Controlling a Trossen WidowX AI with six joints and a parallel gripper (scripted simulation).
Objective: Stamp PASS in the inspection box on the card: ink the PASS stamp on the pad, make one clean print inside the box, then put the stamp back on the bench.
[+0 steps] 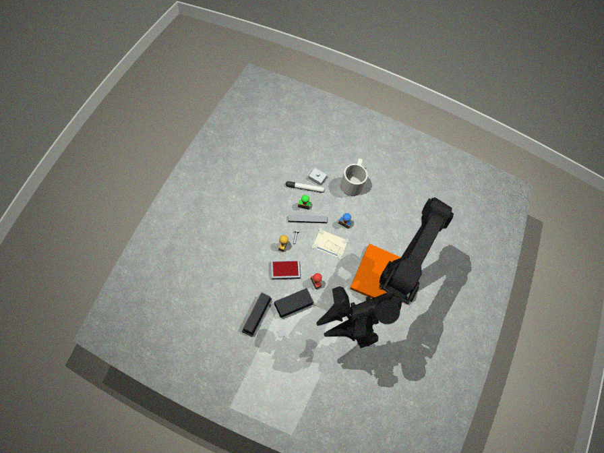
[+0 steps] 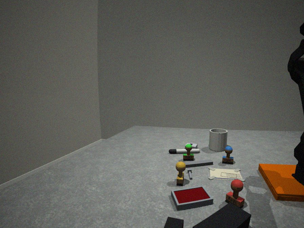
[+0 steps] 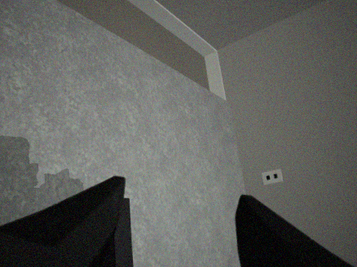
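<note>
Right now my gripper tip is 150 mm short of the green-topped stamp, 460 mm to the left of it and 250 mm above it. The rest, counted from my gripper tip: yellow stamp: 170 mm ahead, 300 mm to the right, 250 mm below; then red ink pad: 140 mm ahead, 220 mm to the right, 270 mm below; then red-knobbed stamp: 40 mm ahead, 210 mm to the right, 250 mm below.
</note>
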